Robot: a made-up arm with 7 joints. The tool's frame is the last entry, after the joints. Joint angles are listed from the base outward. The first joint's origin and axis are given. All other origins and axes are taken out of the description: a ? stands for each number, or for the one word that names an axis. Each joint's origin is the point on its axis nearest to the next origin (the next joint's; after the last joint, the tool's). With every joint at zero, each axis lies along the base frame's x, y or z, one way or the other. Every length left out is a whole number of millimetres.
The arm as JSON. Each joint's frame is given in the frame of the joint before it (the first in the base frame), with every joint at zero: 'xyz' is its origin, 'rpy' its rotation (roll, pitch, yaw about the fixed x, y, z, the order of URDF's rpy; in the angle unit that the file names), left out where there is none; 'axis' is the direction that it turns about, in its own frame. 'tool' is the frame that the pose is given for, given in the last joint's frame.
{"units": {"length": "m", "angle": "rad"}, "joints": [
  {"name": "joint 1", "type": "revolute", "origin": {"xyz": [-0.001, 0.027, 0.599]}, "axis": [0.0, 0.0, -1.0]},
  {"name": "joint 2", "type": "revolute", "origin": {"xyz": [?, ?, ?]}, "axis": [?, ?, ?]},
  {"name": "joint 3", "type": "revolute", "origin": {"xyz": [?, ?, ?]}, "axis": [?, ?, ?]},
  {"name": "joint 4", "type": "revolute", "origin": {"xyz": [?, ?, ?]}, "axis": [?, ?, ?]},
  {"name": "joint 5", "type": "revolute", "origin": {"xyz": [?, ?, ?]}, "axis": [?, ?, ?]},
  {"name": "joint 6", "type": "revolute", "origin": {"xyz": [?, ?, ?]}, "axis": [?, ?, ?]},
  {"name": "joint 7", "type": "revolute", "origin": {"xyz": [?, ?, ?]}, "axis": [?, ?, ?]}
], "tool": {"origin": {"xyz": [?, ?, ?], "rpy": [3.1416, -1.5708, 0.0]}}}
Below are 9 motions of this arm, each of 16 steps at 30 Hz.
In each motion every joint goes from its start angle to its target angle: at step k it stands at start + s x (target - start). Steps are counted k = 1, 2, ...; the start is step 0. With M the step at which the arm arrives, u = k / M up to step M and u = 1 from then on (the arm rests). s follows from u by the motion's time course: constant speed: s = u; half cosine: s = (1 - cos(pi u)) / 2; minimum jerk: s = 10 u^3 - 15 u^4 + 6 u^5.
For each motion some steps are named. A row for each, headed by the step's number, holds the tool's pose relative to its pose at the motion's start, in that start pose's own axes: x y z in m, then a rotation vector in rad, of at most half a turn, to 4 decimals.
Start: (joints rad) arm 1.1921 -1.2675 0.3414 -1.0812 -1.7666 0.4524 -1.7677
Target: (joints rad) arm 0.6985 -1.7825 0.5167 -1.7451 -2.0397 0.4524 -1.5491
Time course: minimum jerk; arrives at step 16
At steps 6, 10, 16:
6: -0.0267 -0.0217 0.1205 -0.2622 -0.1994 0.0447
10: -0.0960 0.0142 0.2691 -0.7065 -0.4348 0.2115
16: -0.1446 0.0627 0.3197 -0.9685 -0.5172 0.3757

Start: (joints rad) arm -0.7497 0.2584 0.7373 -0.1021 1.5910 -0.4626 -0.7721
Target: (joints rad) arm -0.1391 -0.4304 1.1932 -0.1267 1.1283 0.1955 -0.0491
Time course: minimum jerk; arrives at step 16
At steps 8, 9, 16:
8: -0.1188 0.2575 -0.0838 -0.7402 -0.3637 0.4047
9: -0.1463 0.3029 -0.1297 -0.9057 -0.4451 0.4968
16: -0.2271 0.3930 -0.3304 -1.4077 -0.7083 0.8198

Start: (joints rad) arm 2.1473 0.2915 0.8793 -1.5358 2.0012 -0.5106 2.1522
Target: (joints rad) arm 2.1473 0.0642 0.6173 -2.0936 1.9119 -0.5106 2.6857
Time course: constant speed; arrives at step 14
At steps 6, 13, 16:
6: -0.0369 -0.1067 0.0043 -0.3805 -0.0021 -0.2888
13: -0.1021 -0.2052 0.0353 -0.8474 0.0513 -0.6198
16: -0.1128 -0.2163 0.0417 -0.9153 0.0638 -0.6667

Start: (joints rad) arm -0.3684 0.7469 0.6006 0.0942 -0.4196 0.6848 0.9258
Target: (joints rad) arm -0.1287 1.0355 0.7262 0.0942 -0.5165 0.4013 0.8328
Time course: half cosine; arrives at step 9
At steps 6, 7, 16:
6: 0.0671 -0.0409 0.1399 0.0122 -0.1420 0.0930
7: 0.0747 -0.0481 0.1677 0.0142 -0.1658 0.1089
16: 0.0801 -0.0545 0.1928 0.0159 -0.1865 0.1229

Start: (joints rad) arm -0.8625 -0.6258 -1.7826 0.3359 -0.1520 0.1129 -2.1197
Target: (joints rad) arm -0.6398 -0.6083 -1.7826 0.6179 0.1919 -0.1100 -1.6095
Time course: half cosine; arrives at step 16
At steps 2, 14, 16:
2: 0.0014 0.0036 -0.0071 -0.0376 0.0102 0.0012
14: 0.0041 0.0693 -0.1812 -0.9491 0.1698 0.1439
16: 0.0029 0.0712 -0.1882 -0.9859 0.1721 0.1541

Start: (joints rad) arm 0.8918 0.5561 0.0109 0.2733 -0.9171 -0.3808 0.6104
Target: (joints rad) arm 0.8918 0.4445 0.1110 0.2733 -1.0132 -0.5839 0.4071
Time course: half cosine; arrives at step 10
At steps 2, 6, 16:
2: 0.0010 -0.0005 -0.0093 0.0220 0.0267 0.0106
6: 0.0044 -0.0027 -0.0645 0.1537 0.1866 0.0633
16: 0.0039 -0.0036 -0.0989 0.2369 0.2885 0.0878

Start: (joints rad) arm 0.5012 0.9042 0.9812 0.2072 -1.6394 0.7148 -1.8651
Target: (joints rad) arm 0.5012 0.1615 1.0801 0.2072 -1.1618 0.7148 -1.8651
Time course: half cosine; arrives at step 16
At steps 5, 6, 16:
5: -0.0653 -0.0448 0.0716 -0.1353 -0.0449 -0.1310
6: -0.0942 -0.0602 0.0977 -0.1844 -0.0602 -0.1859
16: -0.3850 -0.1340 0.2579 -0.4911 -0.1380 -0.6935

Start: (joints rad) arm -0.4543 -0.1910 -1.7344 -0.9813 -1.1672 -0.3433 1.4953
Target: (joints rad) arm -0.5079 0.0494 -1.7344 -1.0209 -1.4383 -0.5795 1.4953
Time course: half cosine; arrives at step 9
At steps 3, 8, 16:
3: 0.0151 0.0423 0.0023 0.0258 0.0030 0.1076
8: 0.0426 0.1659 0.0038 0.1018 0.0168 0.4116
16: 0.0432 0.1711 0.0037 0.1051 0.0175 0.4241

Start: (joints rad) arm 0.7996 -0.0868 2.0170 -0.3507 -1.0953 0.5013 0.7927
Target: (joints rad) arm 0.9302 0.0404 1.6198 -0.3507 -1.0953 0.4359 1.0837
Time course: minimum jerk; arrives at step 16
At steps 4, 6, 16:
4: 0.0023 -0.0057 -0.0063 -0.0069 0.0202 -0.0076
6: 0.0060 -0.0151 -0.0161 -0.0173 0.0526 -0.0190
16: 0.0188 -0.0546 -0.0474 -0.0483 0.1708 -0.0517

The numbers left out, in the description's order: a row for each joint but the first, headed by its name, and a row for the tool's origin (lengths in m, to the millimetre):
joint 2: xyz -0.024 -0.048 0.0, axis 0.0 1.0 0.0
joint 3: xyz -0.019 0.0 0.409, axis 0.0 0.0 -1.0
joint 4: xyz 0.017 -0.014 0.0, axis 0.0 1.0 0.0
joint 5: xyz -0.023 0.0 0.223, axis 0.0 0.0 -1.0
joint 6: xyz 0.028 0.009 0.0, axis 0.0 1.0 0.0
joint 7: xyz 0.016 0.0 0.112, axis 0.0 0.0 -1.0
tool: xyz 0.014 -0.017 0.0

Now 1 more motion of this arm.
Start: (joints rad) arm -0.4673 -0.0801 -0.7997 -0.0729 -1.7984 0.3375 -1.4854
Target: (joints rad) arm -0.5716 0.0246 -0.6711 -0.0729 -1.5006 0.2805 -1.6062
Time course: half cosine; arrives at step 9
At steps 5, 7, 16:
5: -0.0092 -0.0396 -0.0422 -0.1003 0.0986 -0.0774
7: -0.0155 -0.0591 -0.0649 -0.1502 0.1492 -0.1143
16: -0.0183 -0.0666 -0.0740 -0.1699 0.1692 -0.1284

